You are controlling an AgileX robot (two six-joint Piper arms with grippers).
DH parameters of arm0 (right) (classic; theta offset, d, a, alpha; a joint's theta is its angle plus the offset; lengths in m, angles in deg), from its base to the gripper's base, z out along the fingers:
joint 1: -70.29 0.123 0 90
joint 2: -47.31 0 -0.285 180
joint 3: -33.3 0 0.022 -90
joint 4: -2.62 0.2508 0 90
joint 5: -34.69 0 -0.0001 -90
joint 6: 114.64 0.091 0 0
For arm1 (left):
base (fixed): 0 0 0 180
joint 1: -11.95 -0.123 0 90
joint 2: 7.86 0 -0.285 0
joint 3: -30.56 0 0.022 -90
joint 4: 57.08 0.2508 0 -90
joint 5: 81.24 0 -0.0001 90
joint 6: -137.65 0.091 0 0
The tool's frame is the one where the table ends.
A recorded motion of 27 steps. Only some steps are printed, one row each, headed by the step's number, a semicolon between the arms.
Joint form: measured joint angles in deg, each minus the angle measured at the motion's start. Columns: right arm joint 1, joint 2, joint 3, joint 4, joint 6, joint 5; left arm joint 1, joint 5, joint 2, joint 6, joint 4, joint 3.
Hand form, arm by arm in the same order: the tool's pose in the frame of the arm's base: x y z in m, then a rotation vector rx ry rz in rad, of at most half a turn. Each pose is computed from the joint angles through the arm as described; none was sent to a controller.
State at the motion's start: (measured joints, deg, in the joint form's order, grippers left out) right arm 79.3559 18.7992 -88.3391 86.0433 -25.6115 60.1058; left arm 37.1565 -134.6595 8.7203 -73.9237 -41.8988 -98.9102
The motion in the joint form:
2: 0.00 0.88 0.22 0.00 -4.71 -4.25; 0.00 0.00 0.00 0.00 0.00 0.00
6: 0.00 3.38 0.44 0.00 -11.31 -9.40; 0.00 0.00 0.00 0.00 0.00 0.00
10: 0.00 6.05 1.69 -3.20 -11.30 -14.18; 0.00 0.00 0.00 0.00 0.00 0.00
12: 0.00 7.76 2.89 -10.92 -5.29 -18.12; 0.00 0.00 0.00 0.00 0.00 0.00
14: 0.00 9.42 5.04 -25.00 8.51 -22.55; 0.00 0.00 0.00 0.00 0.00 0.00
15: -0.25 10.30 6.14 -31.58 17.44 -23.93; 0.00 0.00 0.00 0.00 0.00 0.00
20: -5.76 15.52 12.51 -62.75 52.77 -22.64; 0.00 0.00 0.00 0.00 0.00 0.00
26: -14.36 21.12 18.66 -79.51 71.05 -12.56; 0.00 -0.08 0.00 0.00 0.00 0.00
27: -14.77 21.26 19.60 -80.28 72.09 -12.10; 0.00 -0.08 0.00 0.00 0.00 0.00
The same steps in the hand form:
2: 0.0750 0.0451 0.2955 -0.5733 1.4456 0.2334; 0.0323 0.0060 0.2782 -0.0778 2.0851 -0.2869
6: 0.0714 0.0367 0.2988 -0.5778 1.3852 0.0666; 0.0323 0.0060 0.2782 -0.0778 2.0851 -0.2869
10: 0.0676 0.0286 0.2950 -0.5468 1.3708 -0.0442; 0.0323 0.0060 0.2782 -0.0778 2.0851 -0.2869
12: 0.0660 0.0218 0.2897 -0.5112 1.3799 -0.1211; 0.0323 0.0060 0.2782 -0.0778 2.0851 -0.2869
14: 0.0654 0.0144 0.2803 -0.4520 1.3974 -0.1819; 0.0323 0.0060 0.2782 -0.0778 2.0851 -0.2869
15: 0.0646 0.0120 0.2757 -0.4007 1.4058 -0.1685; 0.0323 0.0060 0.2782 -0.0778 2.0851 -0.2869
20: 0.0599 0.0051 0.2413 -0.2872 1.4843 -0.1866; 0.0323 0.0060 0.2782 -0.0778 2.0851 -0.2869
26: 0.0550 -0.0037 0.1944 -0.1719 1.6955 -0.2660; 0.0322 0.0060 0.2781 -0.0780 2.0864 -0.2863
27: 0.0552 -0.0044 0.1883 -0.1616 1.7190 -0.2671; 0.0322 0.0060 0.2781 -0.0780 2.0864 -0.2863

